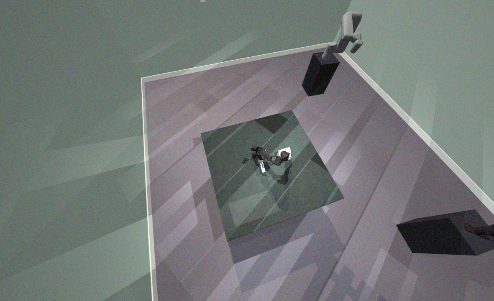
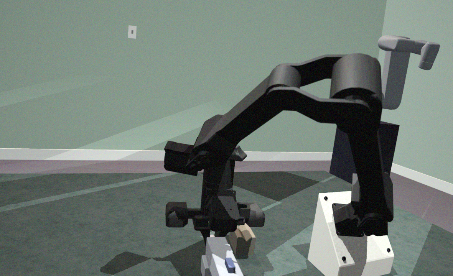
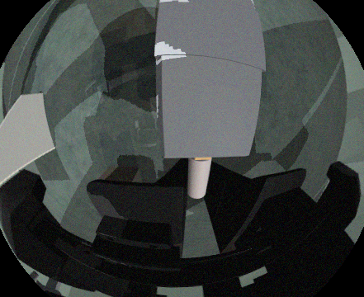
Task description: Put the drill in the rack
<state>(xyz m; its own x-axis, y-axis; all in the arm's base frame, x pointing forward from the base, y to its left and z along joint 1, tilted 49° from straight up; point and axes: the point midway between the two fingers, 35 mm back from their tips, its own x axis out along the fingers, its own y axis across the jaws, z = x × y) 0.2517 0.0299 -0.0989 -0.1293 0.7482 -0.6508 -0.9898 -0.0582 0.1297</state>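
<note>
Now: the drill 50 mm to the left of my gripper tip and 40 mm above it. The rest, counted from my gripper tip: grey housing (10 mm ahead, 120 mm to the left, 30 mm above); blue key (10 mm ahead, 140 mm to the left, 40 mm above).
</note>
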